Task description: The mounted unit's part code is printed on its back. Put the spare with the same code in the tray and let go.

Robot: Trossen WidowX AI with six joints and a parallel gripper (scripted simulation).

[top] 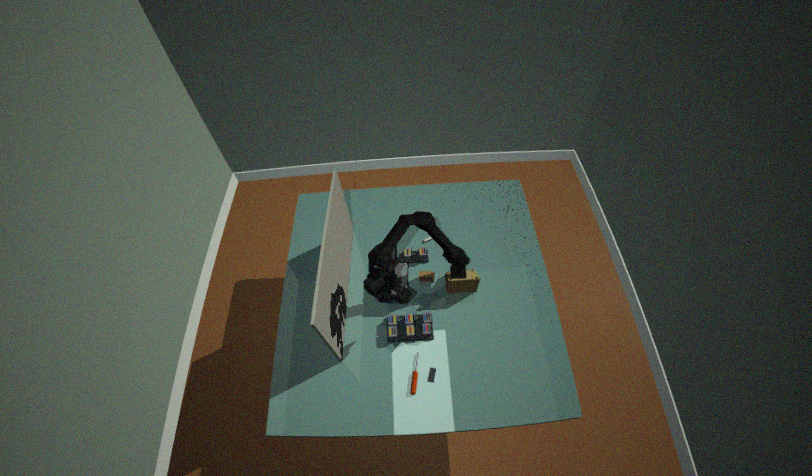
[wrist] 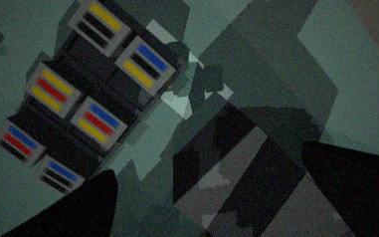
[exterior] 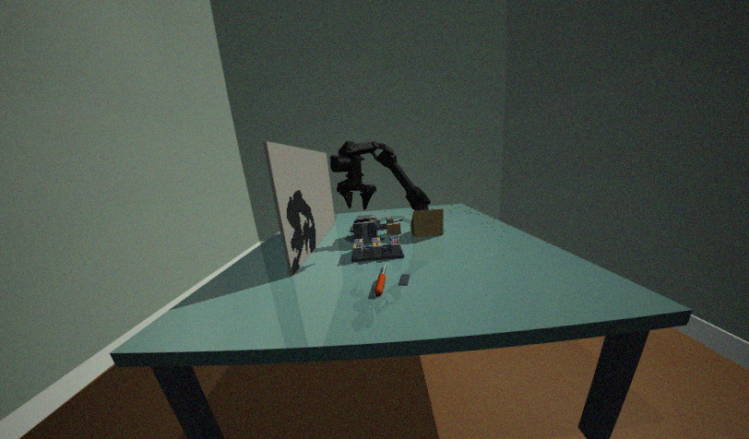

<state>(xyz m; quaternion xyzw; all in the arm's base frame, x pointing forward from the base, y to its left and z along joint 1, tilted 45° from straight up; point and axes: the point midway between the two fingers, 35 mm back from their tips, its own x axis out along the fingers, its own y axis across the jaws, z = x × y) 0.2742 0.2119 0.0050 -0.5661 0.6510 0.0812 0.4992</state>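
Now: the spare block 8 cm behind my gripper tip, 5 cm to the left of it and 13 cm below it. Round my gripper tip: mounted unit 1 cm behind, 11 cm to the right, 12 cm below; then tray 6 cm ahead, 30 cm to the right, 17 cm below; then upright panel 23 cm ahead, 10 cm to the right, 5 cm above.
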